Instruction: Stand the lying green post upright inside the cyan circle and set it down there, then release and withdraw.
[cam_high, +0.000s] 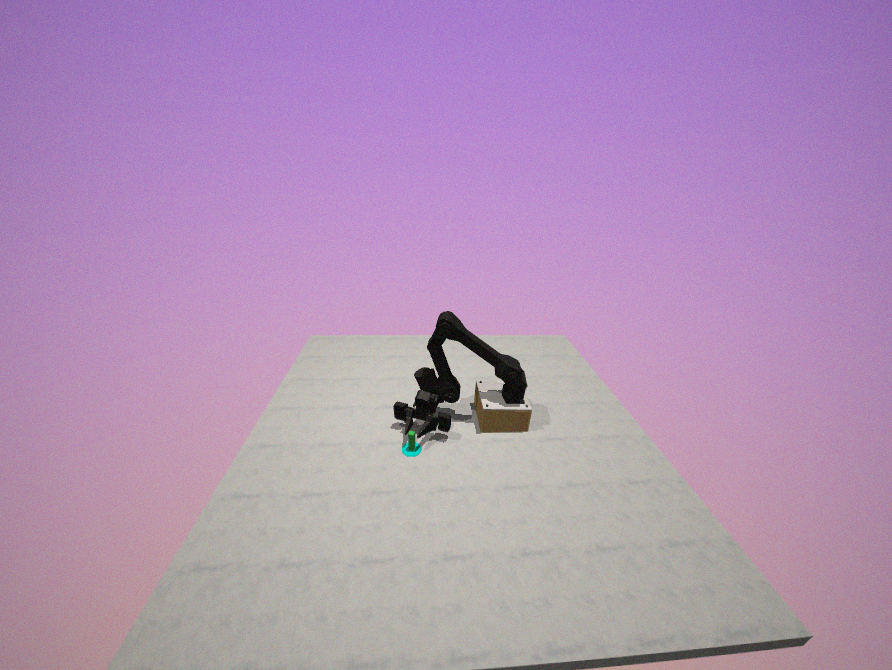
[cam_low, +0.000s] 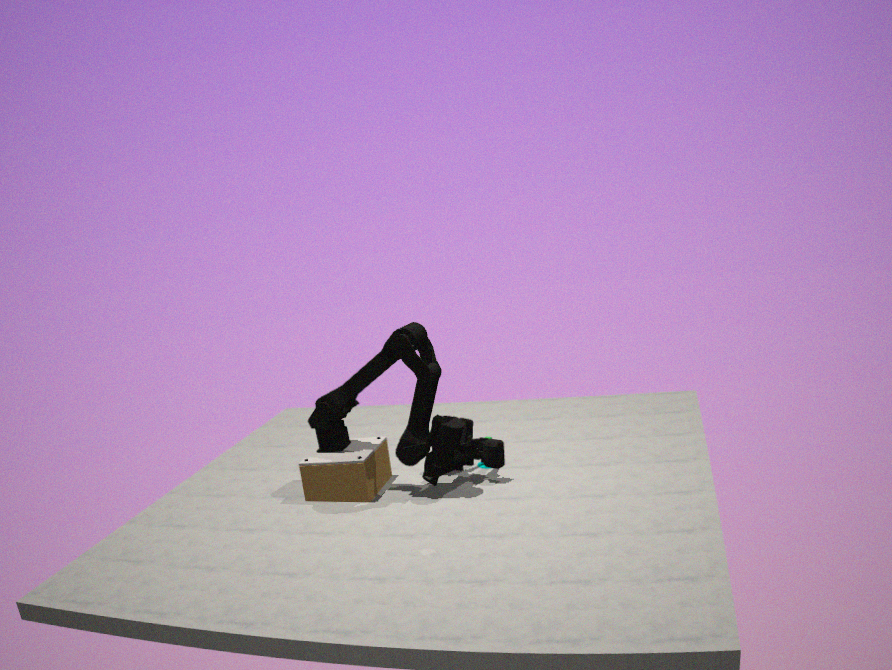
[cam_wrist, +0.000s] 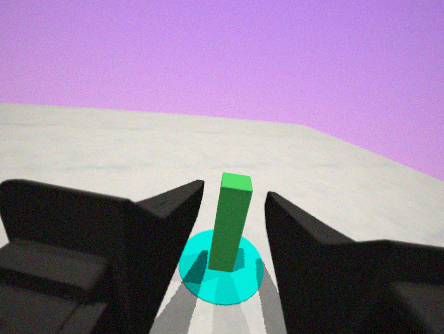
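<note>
Right now the green post is 20 mm below my gripper tip. The rest, counted from my gripper tip: cyan circle 60 mm below.
</note>
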